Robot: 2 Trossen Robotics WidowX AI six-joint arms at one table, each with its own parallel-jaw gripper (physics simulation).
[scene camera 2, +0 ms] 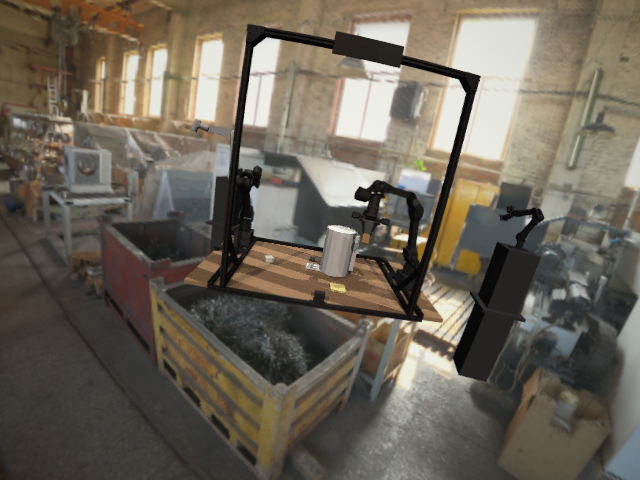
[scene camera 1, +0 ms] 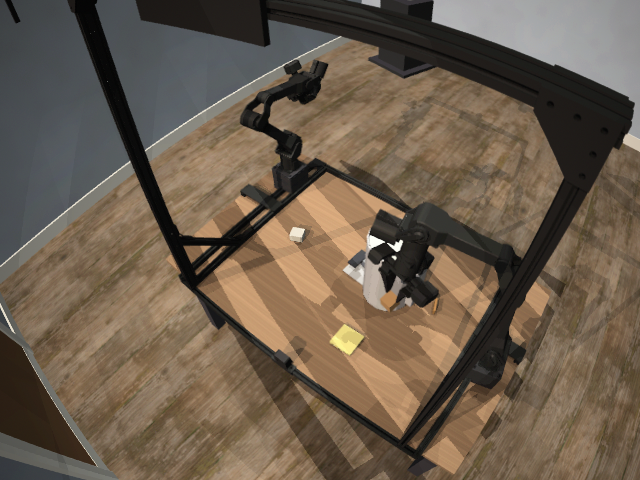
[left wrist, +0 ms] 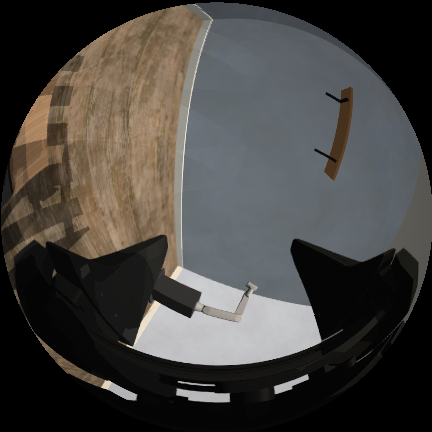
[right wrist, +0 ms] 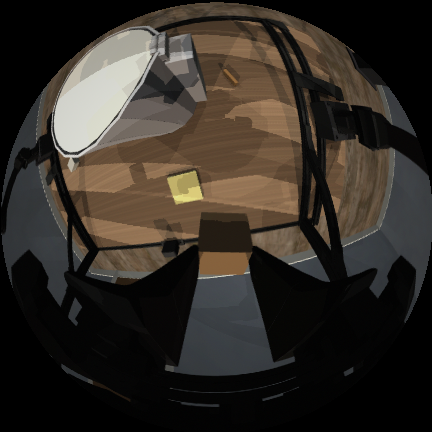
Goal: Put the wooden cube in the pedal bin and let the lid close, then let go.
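My right gripper is shut on the wooden cube, held in the air beside the pedal bin, above the table. The grey-white cylindrical pedal bin stands upright. Its pale round lid lies down over the rim in the right wrist view. A white and dark part, which looks like the pedal, sits low at the bin's left. My left gripper is open and empty, raised above and behind the table's far left, well away from the bin.
A yellow square lies in front of the bin. A small white block lies toward the left arm. A thin orange stick lies right of the bin. A black frame surrounds the table.
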